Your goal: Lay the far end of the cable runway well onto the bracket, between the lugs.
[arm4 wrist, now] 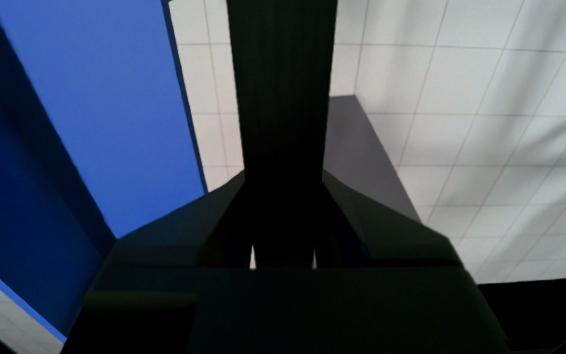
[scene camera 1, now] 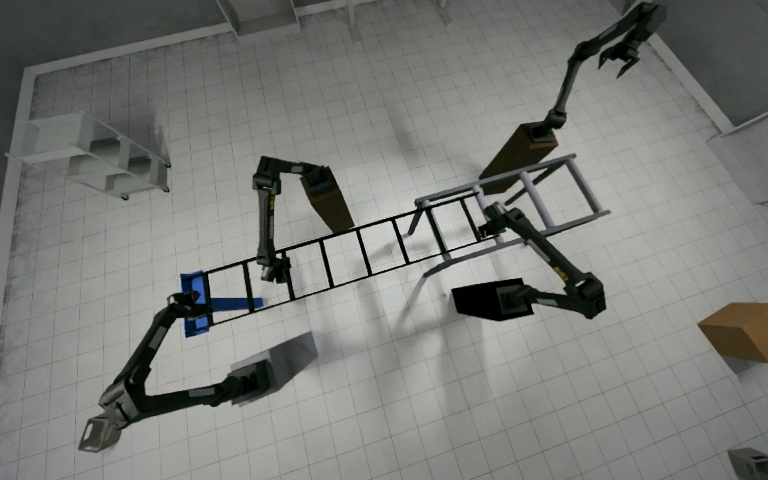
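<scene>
The black ladder-like cable runway (scene camera 1: 363,251) spans the scene view diagonally. Its left end is over the right part of the blue bracket (arm4 wrist: 125,110) (scene camera 1: 195,325), between the raised ends; contact cannot be told. In the wrist view, arm4's gripper (arm4 wrist: 283,220) is shut on a dark bar (arm4 wrist: 283,75) of the runway, with the bracket to the left. In the scene view, the lower-left arm's gripper (scene camera 1: 197,308) is at the end rung. The upper-middle arm's gripper (scene camera 1: 277,270) and the right-hand arm's gripper (scene camera 1: 485,229) are at the runway. The top-right arm's gripper (scene camera 1: 617,63) is open, away from it.
The runway's right end lies over a grey ladder-like frame (scene camera 1: 536,199) on legs. Arm pedestals stand on both sides: a grey one (arm4 wrist: 370,165) (scene camera 1: 291,359), a black one (scene camera 1: 481,300) and brown ones. A shelf cart (scene camera 1: 73,148) is at left, a tan box (scene camera 1: 736,333) at right.
</scene>
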